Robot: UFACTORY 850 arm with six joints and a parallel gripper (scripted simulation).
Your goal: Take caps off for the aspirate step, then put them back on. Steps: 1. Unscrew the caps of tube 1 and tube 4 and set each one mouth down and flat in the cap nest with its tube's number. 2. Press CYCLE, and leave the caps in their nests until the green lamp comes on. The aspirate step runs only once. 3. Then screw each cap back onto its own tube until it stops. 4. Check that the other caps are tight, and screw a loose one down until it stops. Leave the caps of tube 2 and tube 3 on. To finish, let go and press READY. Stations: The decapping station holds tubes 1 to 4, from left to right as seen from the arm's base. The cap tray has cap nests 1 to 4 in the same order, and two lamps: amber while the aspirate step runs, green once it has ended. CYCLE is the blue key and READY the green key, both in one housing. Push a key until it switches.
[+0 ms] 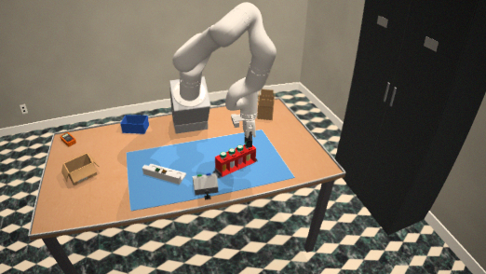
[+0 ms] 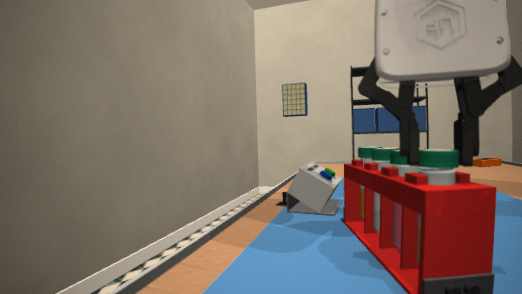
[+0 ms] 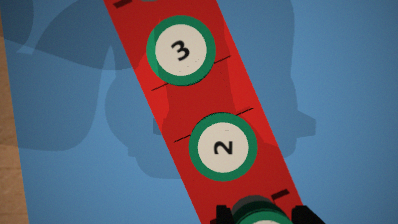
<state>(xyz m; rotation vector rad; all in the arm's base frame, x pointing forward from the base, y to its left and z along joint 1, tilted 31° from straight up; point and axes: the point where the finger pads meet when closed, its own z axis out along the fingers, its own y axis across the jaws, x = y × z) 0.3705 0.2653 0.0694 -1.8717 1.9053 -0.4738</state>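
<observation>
My hand is 1 cm above the green cap. Round my hand: key housing 25 cm to the right, 16 cm ahead, 8 cm below; then blue cycle key 23 cm to the right, 14 cm ahead, 6 cm below; then tube cap 14 cm to the right, 6 cm ahead, 2 cm below.
</observation>
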